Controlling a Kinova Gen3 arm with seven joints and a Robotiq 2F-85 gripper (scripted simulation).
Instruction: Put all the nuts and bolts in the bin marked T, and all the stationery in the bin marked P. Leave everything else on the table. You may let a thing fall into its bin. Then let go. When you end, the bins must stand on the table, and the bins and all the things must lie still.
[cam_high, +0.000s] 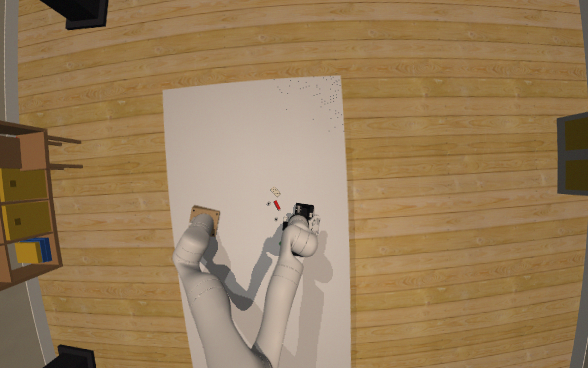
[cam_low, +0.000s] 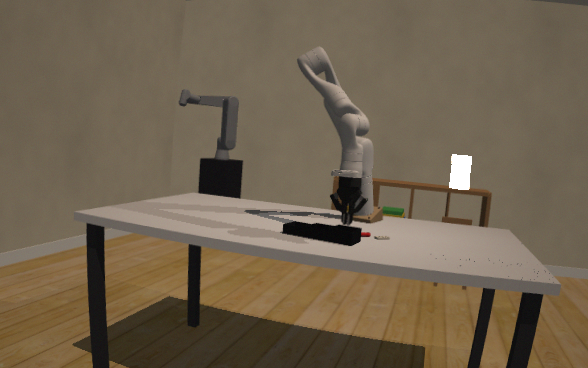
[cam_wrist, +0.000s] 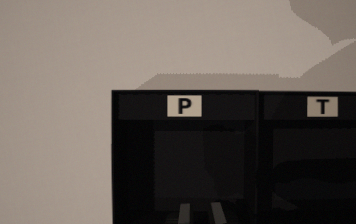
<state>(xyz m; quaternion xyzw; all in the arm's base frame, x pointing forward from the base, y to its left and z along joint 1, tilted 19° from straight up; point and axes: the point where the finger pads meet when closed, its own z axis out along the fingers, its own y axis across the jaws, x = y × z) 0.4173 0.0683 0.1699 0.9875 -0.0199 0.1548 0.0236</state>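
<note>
The red battery is 10 cm behind my hand, 4 cm to the left of it and 6 cm below it. The rest, counted from my hand: black double bin: 2 cm ahead, 8 cm to the right, 5 cm below; domino: 11 cm behind, 10 cm to the left, 7 cm below; black eraser: 5 cm behind, 5 cm to the right, 6 cm below.
</note>
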